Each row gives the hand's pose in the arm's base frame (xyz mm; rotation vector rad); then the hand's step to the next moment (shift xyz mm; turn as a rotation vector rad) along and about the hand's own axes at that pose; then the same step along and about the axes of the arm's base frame.
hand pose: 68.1 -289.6 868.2 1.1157 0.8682 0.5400
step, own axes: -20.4 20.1 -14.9 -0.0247 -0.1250 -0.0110
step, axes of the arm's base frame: -23.0 0.1 22.7 -0.0284 -0.0586 -0.1101
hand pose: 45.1 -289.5 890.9 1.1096 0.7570 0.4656
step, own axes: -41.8 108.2 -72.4 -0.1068 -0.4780 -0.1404
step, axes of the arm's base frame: -78.5 59.0 95.1 -0.1901 -0.1713 -0.4406
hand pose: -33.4 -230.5 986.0 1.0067 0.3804 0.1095
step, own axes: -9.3 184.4 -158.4 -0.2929 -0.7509 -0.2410
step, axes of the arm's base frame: -50.2 223.4 82.1 -0.4221 -0.2856 -0.6693
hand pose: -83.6 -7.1 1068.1 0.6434 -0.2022 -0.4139
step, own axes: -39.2 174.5 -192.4 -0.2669 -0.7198 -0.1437
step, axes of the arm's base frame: 78.2 246.7 -45.2 -0.4191 -0.3268 -0.5723
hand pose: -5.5 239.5 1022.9 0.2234 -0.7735 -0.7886
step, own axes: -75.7 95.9 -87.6 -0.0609 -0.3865 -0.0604
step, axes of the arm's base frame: 80.2 112.3 -59.6 -0.1995 -0.2324 -0.2509
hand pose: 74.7 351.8 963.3 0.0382 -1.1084 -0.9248
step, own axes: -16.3 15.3 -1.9 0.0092 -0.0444 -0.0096
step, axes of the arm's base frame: 8.9 19.7 -6.1 -0.0188 -0.0383 -0.0180
